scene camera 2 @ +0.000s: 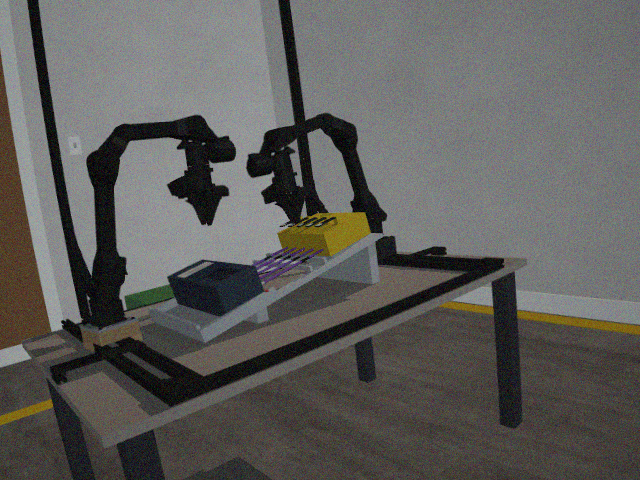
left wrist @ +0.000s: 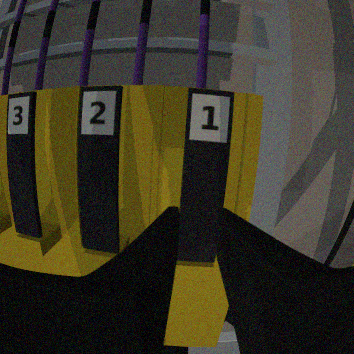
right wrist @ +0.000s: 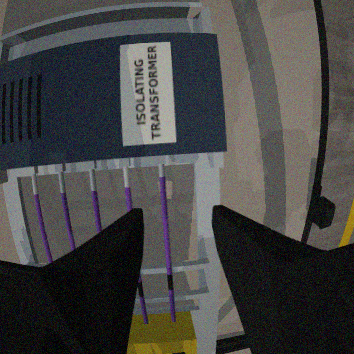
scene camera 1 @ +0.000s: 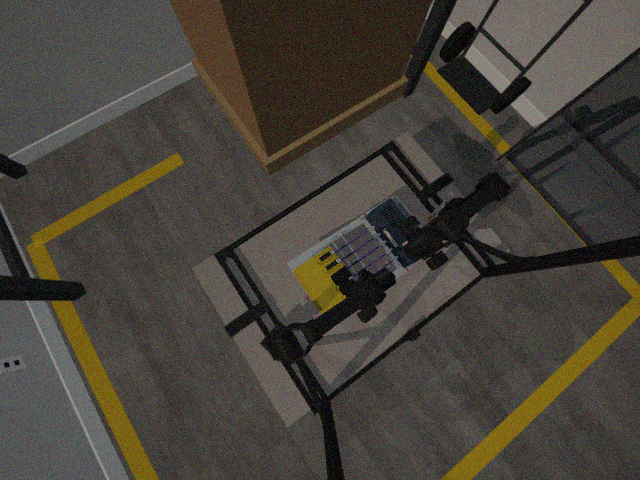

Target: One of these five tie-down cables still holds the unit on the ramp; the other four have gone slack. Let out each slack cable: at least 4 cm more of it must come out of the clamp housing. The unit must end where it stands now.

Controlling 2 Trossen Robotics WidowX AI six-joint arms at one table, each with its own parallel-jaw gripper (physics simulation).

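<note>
The navy unit (scene camera 1: 385, 219) (scene camera 2: 206, 289) (right wrist: 90, 100), labelled isolating transformer, rests low on the grey ramp (scene camera 2: 330, 266) (right wrist: 206, 190). Several purple cables run from it to the yellow clamp housing (scene camera 1: 312, 276) (scene camera 2: 348, 232) (right wrist: 165, 330) at the ramp's upper end. The cable (left wrist: 203, 45) (right wrist: 165, 225) in line with lever 1 looks straight; which cables are slack I cannot tell. Black levers 1 (left wrist: 202, 185), 2 (left wrist: 100, 190) and 3 (left wrist: 23, 185) show. My left gripper (left wrist: 195, 216) is shut on lever 1. My right gripper (scene camera 2: 206, 223) (right wrist: 177, 216) is partly open and empty, above the cables.
Black rails (scene camera 1: 305, 200) (scene camera 2: 310, 343) frame the table top. Ramp crossbars (right wrist: 182, 267) lie under the cables. A green object (scene camera 2: 148, 297) shows behind the unit. A brown cabinet (scene camera 1: 320, 77) stands beside the table, and a wheeled cart (scene camera 1: 473, 85) stands farther off.
</note>
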